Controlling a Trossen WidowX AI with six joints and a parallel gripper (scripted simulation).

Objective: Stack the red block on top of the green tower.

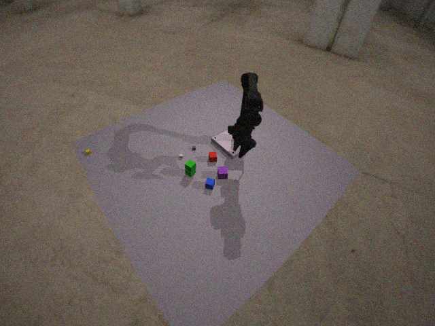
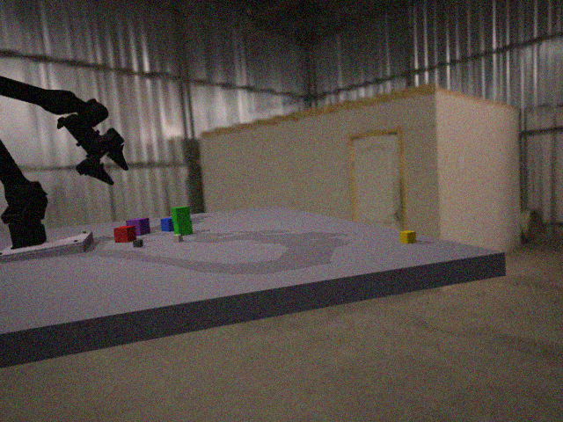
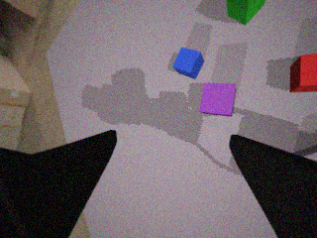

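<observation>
Right now my gripper tip is 1 cm short of the red block, 16 cm to the left of it and 16 cm above it. The rest, counted from my gripper tip: yellow block (57 cm ahead, 65 cm to the right, 17 cm below); purple block (4 cm ahead, 4 cm to the right, 15 cm below); blue block (13 cm ahead, 3 cm to the right, 16 cm below).
</observation>
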